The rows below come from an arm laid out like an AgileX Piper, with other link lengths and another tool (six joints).
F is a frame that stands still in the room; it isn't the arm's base.
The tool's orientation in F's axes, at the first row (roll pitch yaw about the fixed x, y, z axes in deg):
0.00 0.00 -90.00
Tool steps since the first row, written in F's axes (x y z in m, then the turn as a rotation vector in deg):
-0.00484 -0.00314 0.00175 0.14 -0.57 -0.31
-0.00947 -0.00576 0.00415 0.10 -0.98 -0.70
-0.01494 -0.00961 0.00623 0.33 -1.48 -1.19
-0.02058 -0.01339 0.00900 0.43 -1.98 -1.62
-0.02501 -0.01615 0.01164 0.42 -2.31 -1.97
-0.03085 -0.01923 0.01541 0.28 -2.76 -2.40
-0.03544 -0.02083 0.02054 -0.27 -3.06 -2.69
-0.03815 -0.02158 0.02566 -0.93 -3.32 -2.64
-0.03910 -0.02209 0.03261 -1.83 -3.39 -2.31
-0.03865 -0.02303 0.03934 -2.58 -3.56 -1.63
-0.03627 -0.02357 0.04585 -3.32 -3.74 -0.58
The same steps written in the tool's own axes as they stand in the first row. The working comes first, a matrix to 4 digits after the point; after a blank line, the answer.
The tool's axes in the first row as the columns of a matrix, in F's axes (used below as rounded here):
0.0000 1.0000 0.0000
-1.0000 0.0000 0.0000
0.0000 0.0000 1.0000

0.00314 -0.00484 0.00175 0.57 0.14 -0.31
0.00576 -0.00947 0.00415 0.98 0.10 -0.70
0.00961 -0.01494 0.00623 1.48 0.33 -1.19
0.01339 -0.02058 0.00900 1.98 0.43 -1.62
0.01615 -0.02501 0.01164 2.31 0.42 -1.97
0.01923 -0.03085 0.01541 2.76 0.28 -2.40
0.02083 -0.03544 0.02054 3.06 -0.27 -2.69
0.02158 -0.03815 0.02566 3.32 -0.93 -2.64
0.02209 -0.03910 0.03261 3.39 -1.83 -2.31
0.02303 -0.03865 0.03934 3.56 -2.58 -1.63
0.02357 -0.03627 0.04585 3.74 -3.32 -0.58

